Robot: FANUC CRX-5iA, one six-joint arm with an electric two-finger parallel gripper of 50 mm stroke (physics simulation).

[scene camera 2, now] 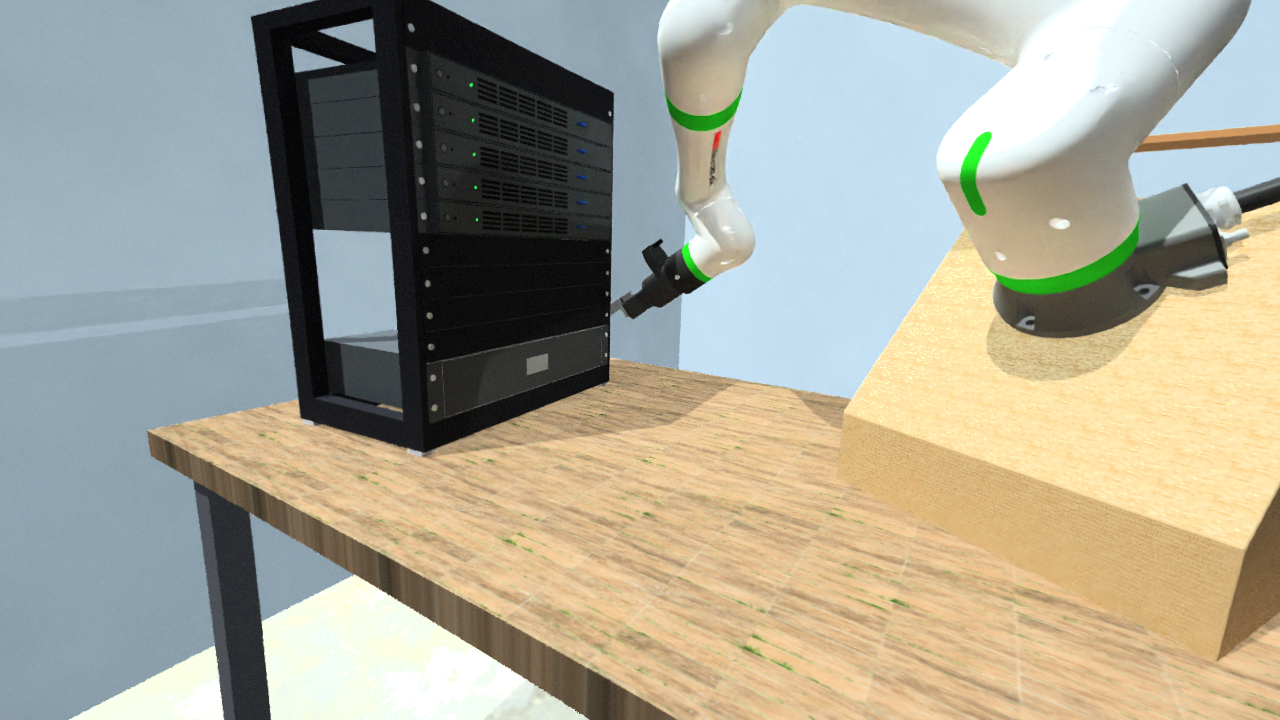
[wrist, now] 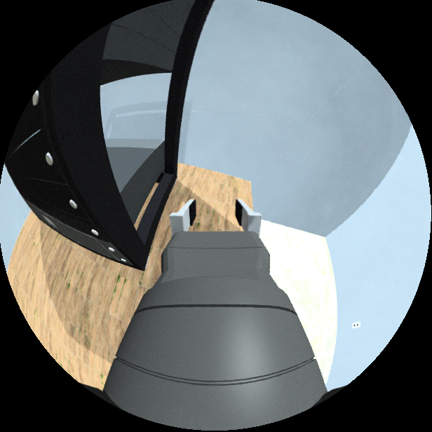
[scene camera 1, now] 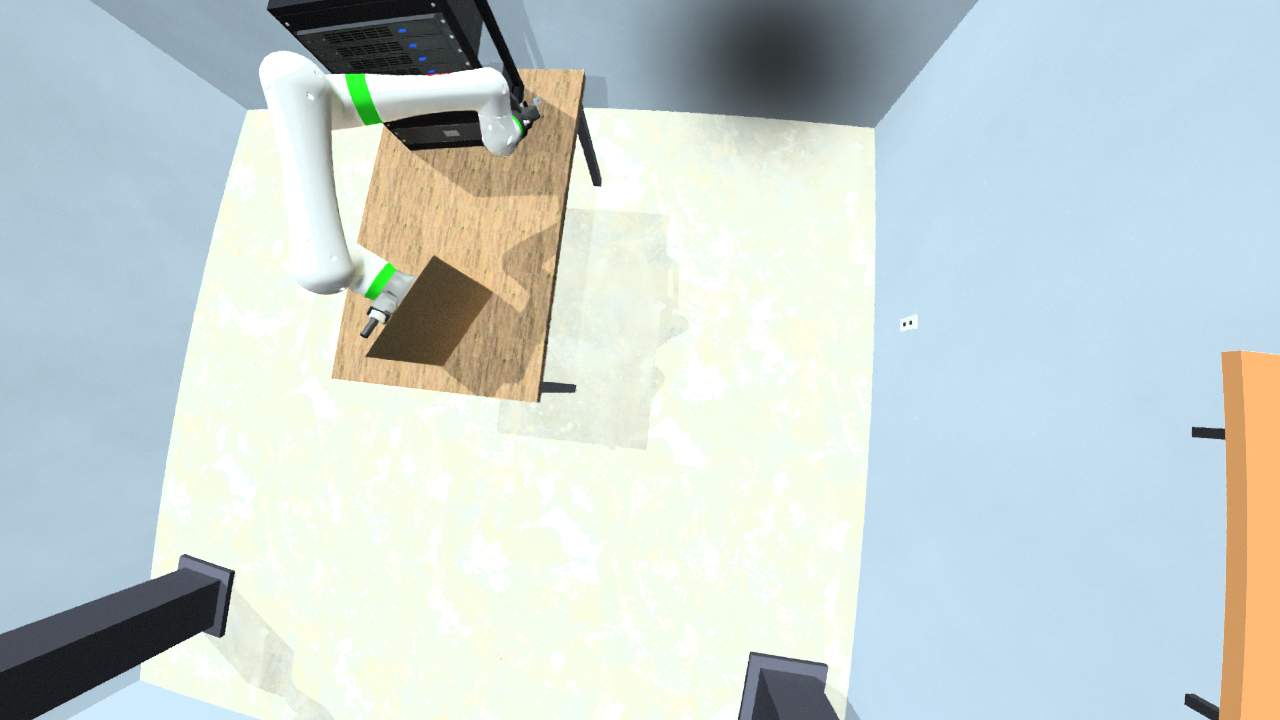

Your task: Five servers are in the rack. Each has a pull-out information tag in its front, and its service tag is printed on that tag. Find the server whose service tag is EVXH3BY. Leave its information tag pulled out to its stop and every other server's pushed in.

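Where they show: gripper, fingertip midpoint: (scene camera 1: 532,101); arm's base at its link origin: (scene camera 2: 1074,285) (scene camera 1: 405,296).
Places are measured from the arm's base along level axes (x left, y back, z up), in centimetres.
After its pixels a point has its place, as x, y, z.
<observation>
The black rack (scene camera 1: 308,7) {26.8, -71.6, 31.5} (scene camera 2: 407,313) {39.5, -71.5, -6.9} (wrist: 80,110) stands on the table. Several dark servers (scene camera 1: 366,46) {17.8, -71.1, 20.5} (scene camera 2: 523,143) {18.6, -71.1, 18.2} are stacked in its upper part, each with a green light and a small blue mark at the right of its front in scene camera 2. No information tag shows clearly pulled out there, and no service tag text is readable. My gripper (scene camera 1: 535,111) {-20.2, -85.6, -12.9} (scene camera 2: 617,307) {-20.2, -85.6, -12.9} (wrist: 215,207) is open and empty. It is beside the rack's right front edge, lower than the servers, and points past the rack's side. The arm hides part of the rack front in scene camera 1.
The wooden table (scene camera 1: 429,210) {22.8, -43.1, -27.6} (scene camera 2: 671,501) {27.6, -34.9, -27.6} (wrist: 85,310) extends in front of the rack. A dark unit with a grey label (scene camera 2: 483,376) {27.6, -71.3, -17.9} fills the rack's bottom. The arm's base stands on a slanted wooden block (scene camera 1: 434,313) {-7.4, 3.5, -5.5} (scene camera 2: 1029,447) {13.9, -1.2, -15.8}. A wall is behind the rack.
</observation>
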